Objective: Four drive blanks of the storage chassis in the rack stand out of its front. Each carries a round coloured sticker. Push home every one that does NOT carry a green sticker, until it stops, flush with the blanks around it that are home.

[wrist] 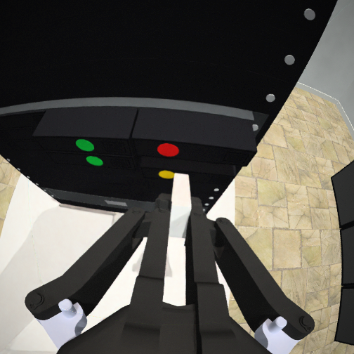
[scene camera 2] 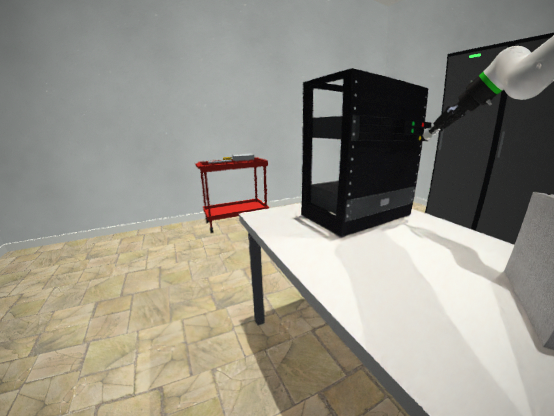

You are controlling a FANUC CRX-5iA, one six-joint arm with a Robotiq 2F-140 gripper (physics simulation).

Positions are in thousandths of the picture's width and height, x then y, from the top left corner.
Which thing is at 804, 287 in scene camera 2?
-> The gripper.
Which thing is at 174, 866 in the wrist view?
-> The gripper.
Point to a black rack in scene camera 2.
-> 692, 287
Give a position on a black rack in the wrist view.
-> At 304, 304
